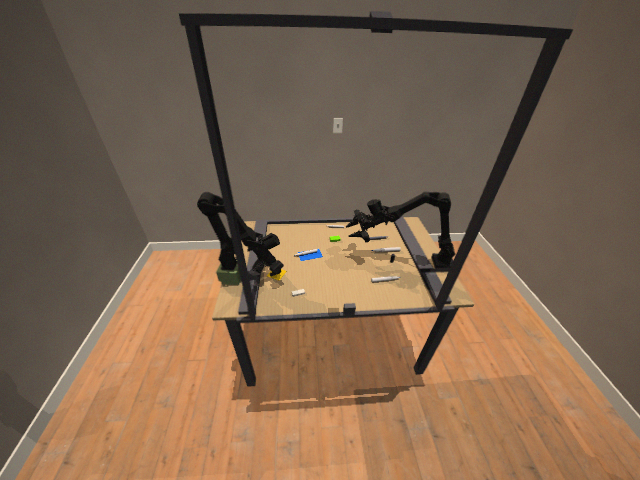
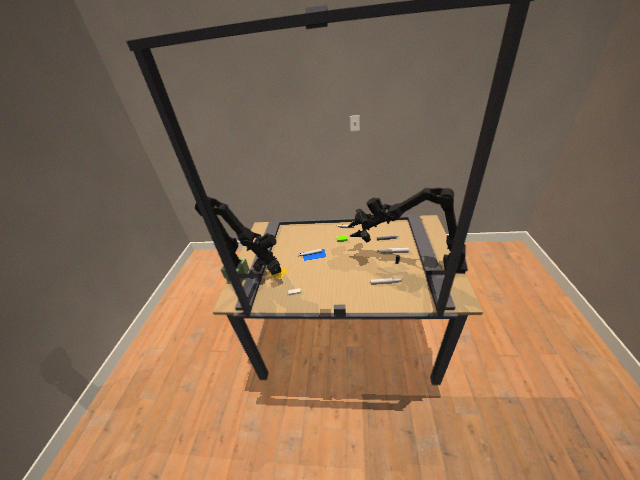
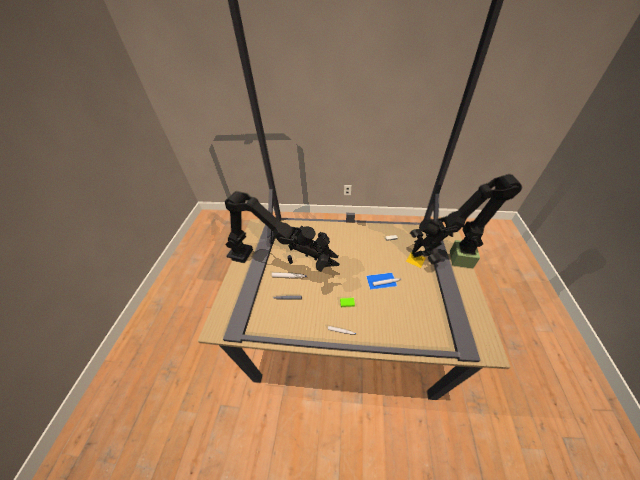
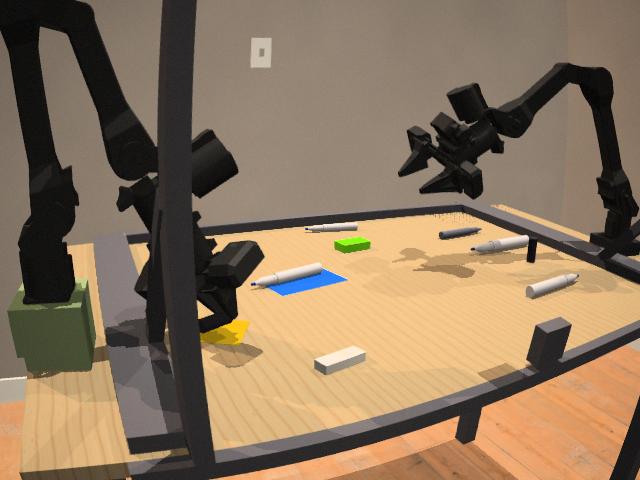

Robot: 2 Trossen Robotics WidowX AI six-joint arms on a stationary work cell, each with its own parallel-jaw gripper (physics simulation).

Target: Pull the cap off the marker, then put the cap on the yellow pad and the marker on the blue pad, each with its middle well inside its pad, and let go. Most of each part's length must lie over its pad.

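The uncapped white marker (image 1: 307, 252) (image 2: 311, 252) (image 3: 386, 281) (image 4: 294, 274) lies across the blue pad (image 1: 312, 257) (image 2: 316, 256) (image 3: 379, 276) (image 4: 310, 286), its blue tip past the pad's edge. My left gripper (image 3: 415, 254) (image 4: 204, 326) is low over the yellow pad (image 1: 281, 274) (image 2: 282, 272) (image 3: 415, 260) (image 4: 235, 330), shut on the cap; the cap itself is hidden by the fingers and the frame post. My right gripper (image 1: 348, 230) (image 2: 351, 230) (image 3: 338, 259) (image 4: 409, 183) is open and empty, raised above the table, apart from the marker.
A green block (image 4: 352, 244) lies behind the blue pad, and a white block (image 4: 340, 360) nearer the front. Other markers (image 4: 333, 227) (image 4: 460, 232) (image 4: 500, 244) (image 4: 552, 285) lie at the back and right, near a small black upright cylinder (image 4: 532, 250). A dark frame post (image 4: 178, 206) stands at the front left.
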